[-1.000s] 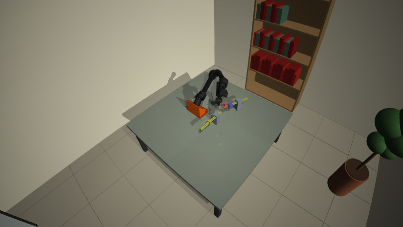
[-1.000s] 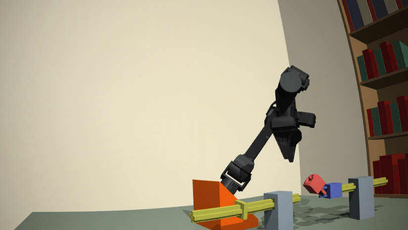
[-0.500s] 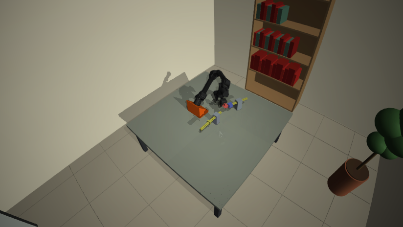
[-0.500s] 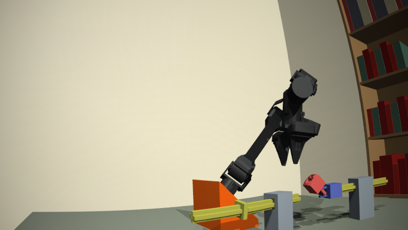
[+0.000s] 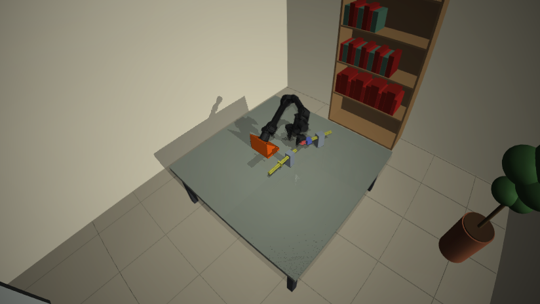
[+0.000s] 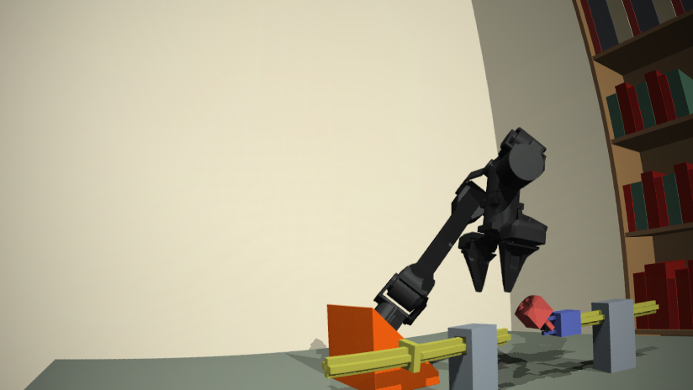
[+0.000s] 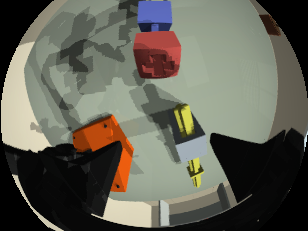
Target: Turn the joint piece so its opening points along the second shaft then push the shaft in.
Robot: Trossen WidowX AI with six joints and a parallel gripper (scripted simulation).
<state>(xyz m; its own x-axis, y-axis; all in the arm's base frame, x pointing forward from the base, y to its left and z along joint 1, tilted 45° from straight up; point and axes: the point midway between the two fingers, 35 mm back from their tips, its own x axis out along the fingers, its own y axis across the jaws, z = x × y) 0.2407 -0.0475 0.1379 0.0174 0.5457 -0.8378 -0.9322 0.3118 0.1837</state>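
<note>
The red joint piece lies 80 mm to the left of my gripper tip, 40 mm below it and 30 mm ahead of it.
</note>
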